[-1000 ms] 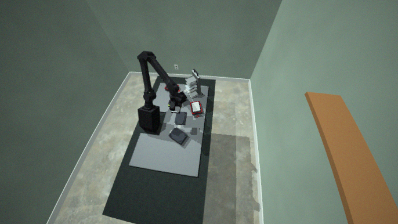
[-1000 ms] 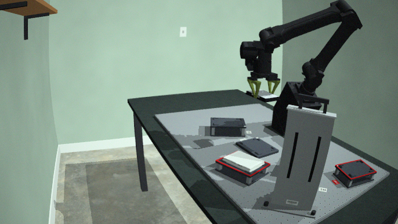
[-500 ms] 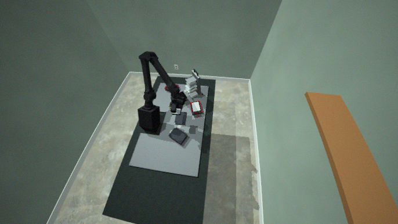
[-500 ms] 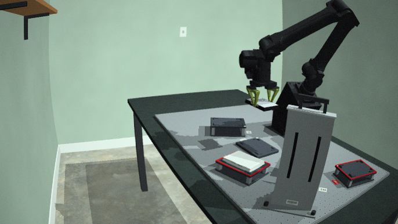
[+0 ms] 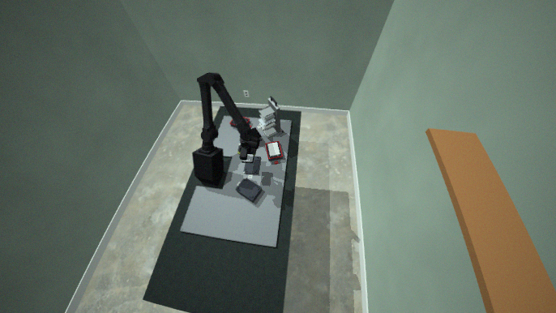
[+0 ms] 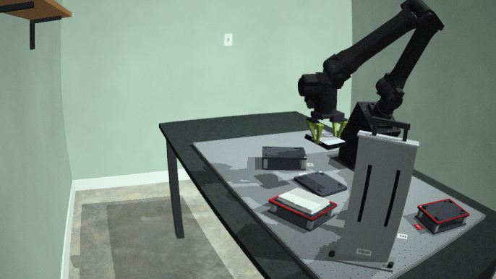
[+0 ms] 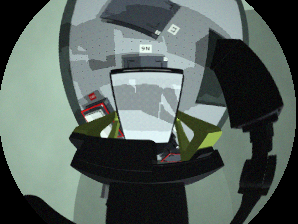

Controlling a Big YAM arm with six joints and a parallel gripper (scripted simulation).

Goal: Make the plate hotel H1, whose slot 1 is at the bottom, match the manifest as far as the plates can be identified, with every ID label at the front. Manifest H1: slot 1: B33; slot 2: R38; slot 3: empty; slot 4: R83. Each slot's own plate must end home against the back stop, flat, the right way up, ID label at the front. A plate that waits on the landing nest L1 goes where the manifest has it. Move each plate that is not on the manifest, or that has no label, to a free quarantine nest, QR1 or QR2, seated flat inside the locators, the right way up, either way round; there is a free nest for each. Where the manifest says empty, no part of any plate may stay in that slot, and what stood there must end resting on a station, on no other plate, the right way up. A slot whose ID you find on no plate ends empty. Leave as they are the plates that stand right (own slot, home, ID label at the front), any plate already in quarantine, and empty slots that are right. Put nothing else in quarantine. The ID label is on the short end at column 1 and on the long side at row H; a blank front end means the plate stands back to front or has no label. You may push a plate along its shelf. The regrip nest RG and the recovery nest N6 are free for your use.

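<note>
Right now the N6 label is 16 cm below my hand, 10 cm to the right of it and 3 cm ahead of it. From my hand the other things lie so: plate (38 cm to the left, 1 cm below, 1 cm ahead); then plate hotel H1 (44 cm to the left, 7 cm ahead, 1 cm below).
</note>
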